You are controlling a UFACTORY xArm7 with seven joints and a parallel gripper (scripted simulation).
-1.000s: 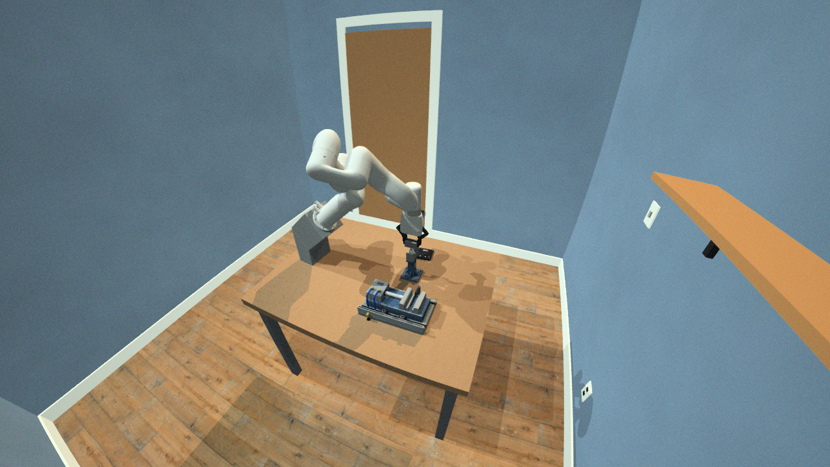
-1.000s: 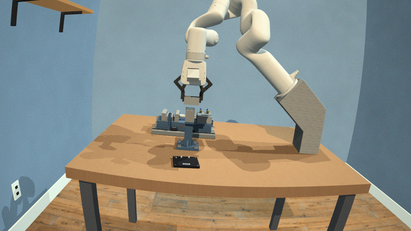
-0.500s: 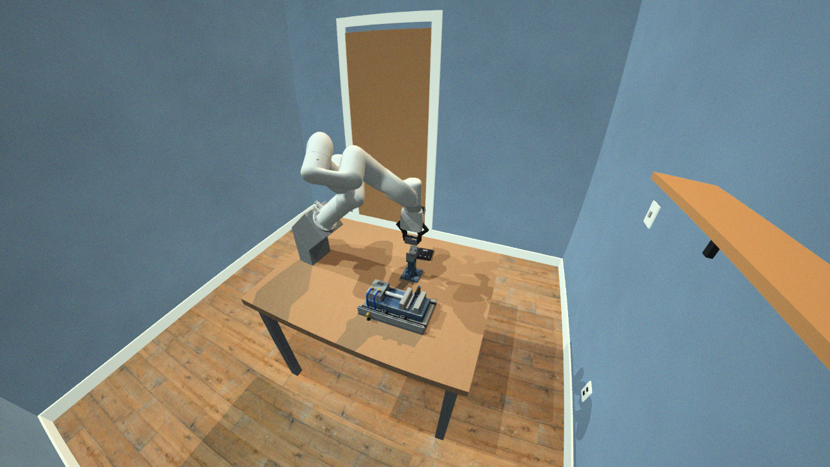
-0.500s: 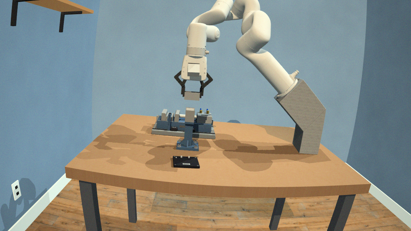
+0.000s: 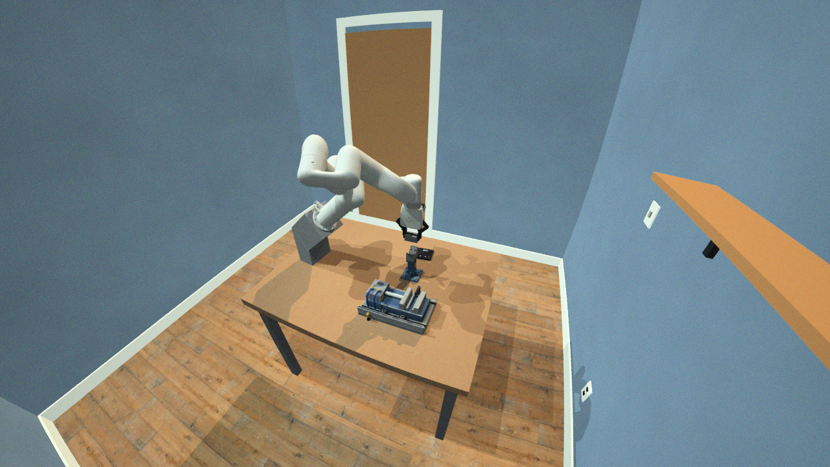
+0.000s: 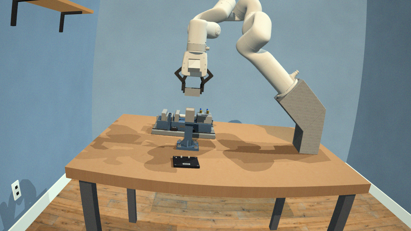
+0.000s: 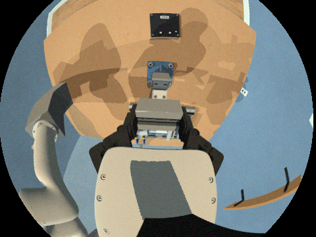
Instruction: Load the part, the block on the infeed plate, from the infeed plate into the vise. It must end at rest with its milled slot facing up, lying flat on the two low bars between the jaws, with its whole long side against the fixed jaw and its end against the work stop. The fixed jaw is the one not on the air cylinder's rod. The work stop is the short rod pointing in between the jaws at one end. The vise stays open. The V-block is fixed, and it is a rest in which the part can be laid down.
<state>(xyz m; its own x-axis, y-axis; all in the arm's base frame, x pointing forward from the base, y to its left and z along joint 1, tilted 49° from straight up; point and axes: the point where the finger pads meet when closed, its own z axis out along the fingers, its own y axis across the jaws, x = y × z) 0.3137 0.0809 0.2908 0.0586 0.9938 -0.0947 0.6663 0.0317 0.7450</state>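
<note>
Right now my hand is 100 mm short of the fixed jaw, 240 mm to the left of it and 170 mm above it. The rest, counted from my hand: white cylinder rod 10 mm behind, 230 mm to the right, 160 mm below; then work stop 80 mm ahead, 190 mm to the right, 150 mm below; then grey block 10 mm below.
</note>
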